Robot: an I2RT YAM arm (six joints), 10 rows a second.
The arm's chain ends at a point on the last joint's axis. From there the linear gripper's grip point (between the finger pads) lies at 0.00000 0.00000 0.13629 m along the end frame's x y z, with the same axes.
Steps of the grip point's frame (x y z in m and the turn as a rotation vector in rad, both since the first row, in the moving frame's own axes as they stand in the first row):
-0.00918 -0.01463 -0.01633 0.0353 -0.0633 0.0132
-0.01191 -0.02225 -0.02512 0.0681 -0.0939 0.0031
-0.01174 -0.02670 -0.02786 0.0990 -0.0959 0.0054
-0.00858 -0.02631 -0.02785 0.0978 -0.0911 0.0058
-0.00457 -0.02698 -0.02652 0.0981 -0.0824 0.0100
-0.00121 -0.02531 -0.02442 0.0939 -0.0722 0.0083
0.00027 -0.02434 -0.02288 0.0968 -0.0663 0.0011
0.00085 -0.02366 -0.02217 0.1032 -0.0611 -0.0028
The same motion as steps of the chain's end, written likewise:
-0.00059 -0.00977 -0.01597 0.0353 -0.0633 0.0132
0.00084 -0.01297 -0.02420 0.0681 -0.0939 0.0031
0.00125 -0.01321 -0.02657 0.0990 -0.0959 0.0054
0.00376 -0.01298 -0.02663 0.0978 -0.0911 0.0058
0.00656 -0.01359 -0.02540 0.0981 -0.0824 0.0100
0.00855 -0.01250 -0.02347 0.0939 -0.0722 0.0083
0.00928 -0.01117 -0.02194 0.0968 -0.0663 0.0011
0.00918 -0.00964 -0.02119 0.1032 -0.0611 -0.0028

